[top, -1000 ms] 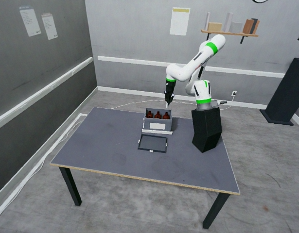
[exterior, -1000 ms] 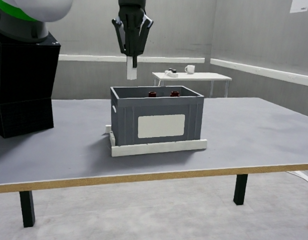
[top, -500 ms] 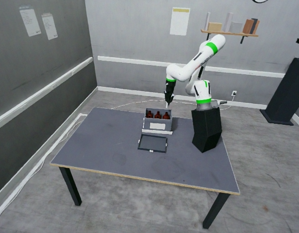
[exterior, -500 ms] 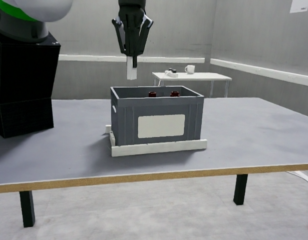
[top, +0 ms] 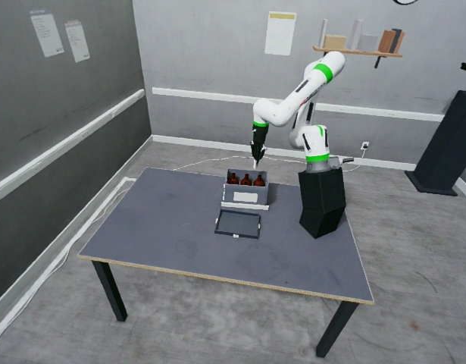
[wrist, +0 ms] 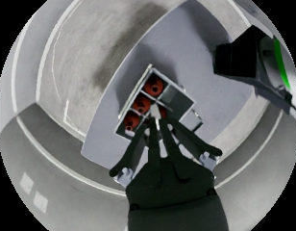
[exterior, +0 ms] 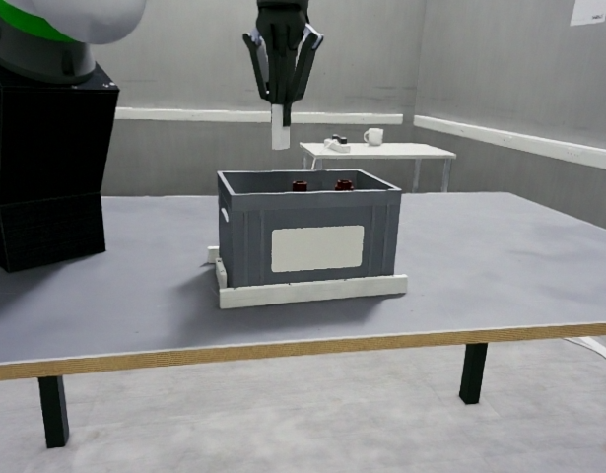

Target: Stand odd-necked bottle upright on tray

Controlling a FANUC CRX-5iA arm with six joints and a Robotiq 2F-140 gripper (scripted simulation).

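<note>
Now: the grey crate 18 cm below my hand, 5 cm ahead of it and 4 cm to the left of it. From my hand the other things lie so: dark tray 30 cm to the left, 25 cm below, 6 cm ahead.
</note>
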